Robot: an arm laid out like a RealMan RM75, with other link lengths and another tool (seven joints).
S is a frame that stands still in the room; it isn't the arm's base.
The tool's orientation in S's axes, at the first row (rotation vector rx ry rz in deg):
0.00 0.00 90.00
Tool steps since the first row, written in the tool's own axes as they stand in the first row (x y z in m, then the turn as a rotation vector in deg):
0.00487 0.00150 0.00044 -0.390 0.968 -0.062
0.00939 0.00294 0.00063 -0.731 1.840 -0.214
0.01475 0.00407 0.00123 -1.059 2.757 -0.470
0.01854 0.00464 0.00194 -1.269 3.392 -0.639
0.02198 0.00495 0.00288 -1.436 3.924 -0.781
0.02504 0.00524 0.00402 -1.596 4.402 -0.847
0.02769 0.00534 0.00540 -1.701 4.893 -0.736
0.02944 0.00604 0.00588 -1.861 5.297 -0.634
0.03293 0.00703 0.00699 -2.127 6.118 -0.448
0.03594 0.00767 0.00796 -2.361 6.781 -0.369
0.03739 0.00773 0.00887 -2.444 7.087 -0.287
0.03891 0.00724 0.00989 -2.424 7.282 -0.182
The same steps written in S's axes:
-0.00150 0.00487 0.00044 -0.968 -0.390 -0.062
-0.00294 0.00939 0.00063 -1.840 -0.731 -0.214
-0.00407 0.01475 0.00123 -2.757 -1.059 -0.470
-0.00464 0.01854 0.00194 -3.392 -1.269 -0.639
-0.00495 0.02198 0.00288 -3.924 -1.436 -0.781
-0.00524 0.02504 0.00402 -4.402 -1.596 -0.847
-0.00534 0.02769 0.00540 -4.893 -1.701 -0.736
-0.00604 0.02944 0.00588 -5.297 -1.861 -0.634
-0.00703 0.03293 0.00699 -6.118 -2.127 -0.448
-0.00767 0.03594 0.00796 -6.781 -2.361 -0.369
-0.00773 0.03739 0.00887 -7.087 -2.444 -0.287
-0.00724 0.03891 0.00989 -7.282 -2.424 -0.182

